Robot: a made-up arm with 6 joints.
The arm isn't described. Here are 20 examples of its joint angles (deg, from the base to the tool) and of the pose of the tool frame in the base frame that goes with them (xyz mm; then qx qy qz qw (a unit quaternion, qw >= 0)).
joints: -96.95 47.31 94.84 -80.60 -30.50 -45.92
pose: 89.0 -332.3 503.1 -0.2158 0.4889 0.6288 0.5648
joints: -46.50 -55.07 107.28 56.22 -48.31 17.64
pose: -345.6 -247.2 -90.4 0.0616 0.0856 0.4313 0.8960
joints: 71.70 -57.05 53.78 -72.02 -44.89 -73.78
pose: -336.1 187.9 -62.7 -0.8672 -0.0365 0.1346 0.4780
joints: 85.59 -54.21 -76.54 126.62 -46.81 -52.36
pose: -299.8 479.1 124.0 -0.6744 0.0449 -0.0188 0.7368
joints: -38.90 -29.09 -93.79 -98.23 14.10 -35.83
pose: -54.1 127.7 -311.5 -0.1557 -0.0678 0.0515 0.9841
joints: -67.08 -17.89 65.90 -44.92 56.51 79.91
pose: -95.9 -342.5 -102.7 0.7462 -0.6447 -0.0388 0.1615
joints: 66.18 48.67 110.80 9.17 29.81 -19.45
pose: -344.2 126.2 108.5 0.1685 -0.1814 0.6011 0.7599
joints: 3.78 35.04 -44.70 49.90 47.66 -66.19
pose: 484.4 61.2 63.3 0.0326 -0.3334 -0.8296 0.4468
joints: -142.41 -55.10 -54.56 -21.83 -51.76 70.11
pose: 238.6 -798.8 -134.2 -0.6287 -0.0929 -0.6509 0.4153
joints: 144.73 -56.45 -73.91 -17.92 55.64 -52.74
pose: 155.7 -380.9 840.4 0.5783 0.6392 0.4731 0.1820
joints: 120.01 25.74 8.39 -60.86 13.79 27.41
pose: -327.2 -126.3 573.4 0.5623 -0.0222 0.6132 0.5544
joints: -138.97 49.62 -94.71 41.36 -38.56 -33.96
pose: 341.9 18.5 566.8 -0.1361 0.7802 0.1241 0.5978
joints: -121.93 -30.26 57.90 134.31 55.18 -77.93
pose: 543.3 -630.9 137.5 -0.5485 -0.6563 -0.4692 0.2198
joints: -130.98 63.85 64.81 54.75 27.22 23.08
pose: 472.1 -683.3 258.9 -0.7600 -0.4852 -0.3687 0.2260
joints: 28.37 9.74 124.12 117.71 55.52 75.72
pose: -45.8 469.4 132.6 -0.0385 0.8754 0.2647 0.4028
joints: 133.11 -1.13 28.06 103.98 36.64 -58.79
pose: 263.9 2.6 809.1 0.4397 0.6802 -0.2222 0.5428
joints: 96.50 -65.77 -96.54 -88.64 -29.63 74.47
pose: -190.9 -319.3 638.4 0.3791 0.4231 0.7960 0.2091
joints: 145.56 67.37 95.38 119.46 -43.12 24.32
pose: 233.4 33.8 919.9 0.4945 0.3989 -0.4198 0.6482
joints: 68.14 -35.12 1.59 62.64 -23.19 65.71
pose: -123.5 431.2 702.4 0.2601 0.7931 0.1348 0.5340
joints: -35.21 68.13 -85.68 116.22 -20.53 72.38
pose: -24.5 -410.1 206.0 -0.8696 0.3647 0.3067 0.1296
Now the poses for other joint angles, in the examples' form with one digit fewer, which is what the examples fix.
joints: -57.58 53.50 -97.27 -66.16 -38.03 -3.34
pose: 645 -264 -276 -0.455 -0.821 -0.184 0.292
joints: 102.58 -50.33 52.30 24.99 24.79 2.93
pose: -164 -340 520 0.630 0.182 0.736 0.169
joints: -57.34 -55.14 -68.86 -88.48 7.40 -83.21
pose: -130 -16 -225 0.009 -0.317 0.172 0.933
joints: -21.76 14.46 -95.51 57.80 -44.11 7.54
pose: 611 -329 -89 -0.190 -0.265 -0.944 0.046
